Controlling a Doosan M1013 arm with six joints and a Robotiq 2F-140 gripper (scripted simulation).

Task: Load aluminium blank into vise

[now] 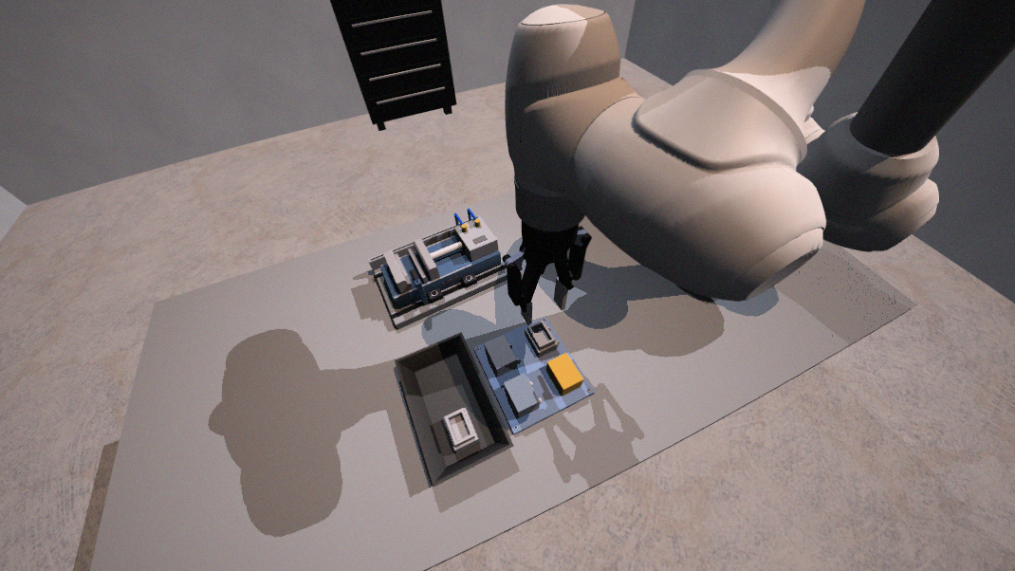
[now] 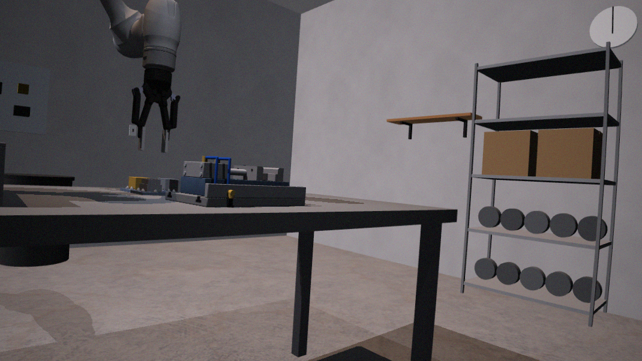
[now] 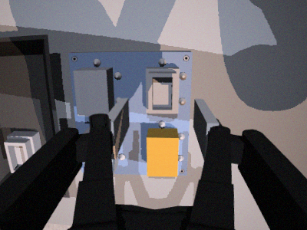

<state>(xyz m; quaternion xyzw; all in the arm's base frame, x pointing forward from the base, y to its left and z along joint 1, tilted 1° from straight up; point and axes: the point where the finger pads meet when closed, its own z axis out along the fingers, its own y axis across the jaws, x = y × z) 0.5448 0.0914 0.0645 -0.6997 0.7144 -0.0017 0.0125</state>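
Now: hand 50 mm short of the infeed plate, 40 mm to the right of it and 150 mm above it. Round my hand: work stop 180 mm ahead, 220 mm to the right, 60 mm below; then vise hose block 20 mm ahead, 270 mm to the right, 70 mm below; then brass blank 90 mm to the left, 130 mm below.
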